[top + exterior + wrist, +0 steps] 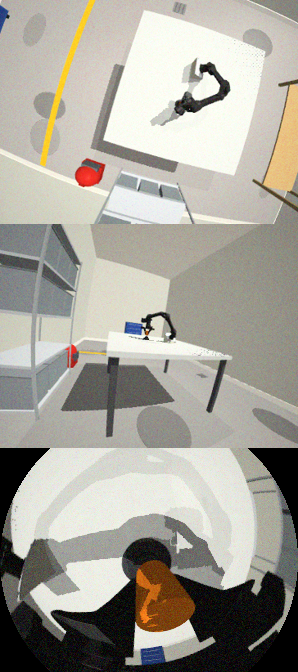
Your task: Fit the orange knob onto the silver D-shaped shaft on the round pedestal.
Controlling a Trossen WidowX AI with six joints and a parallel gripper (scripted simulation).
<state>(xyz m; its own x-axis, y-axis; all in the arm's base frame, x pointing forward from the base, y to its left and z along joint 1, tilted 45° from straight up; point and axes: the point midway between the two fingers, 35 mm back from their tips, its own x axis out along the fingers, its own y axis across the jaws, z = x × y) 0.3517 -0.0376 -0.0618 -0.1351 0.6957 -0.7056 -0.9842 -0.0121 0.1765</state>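
Now: gripper tip 30 mm below the orange knob. The rest, counted from my gripper tip: dark round pedestal: 40 mm below.
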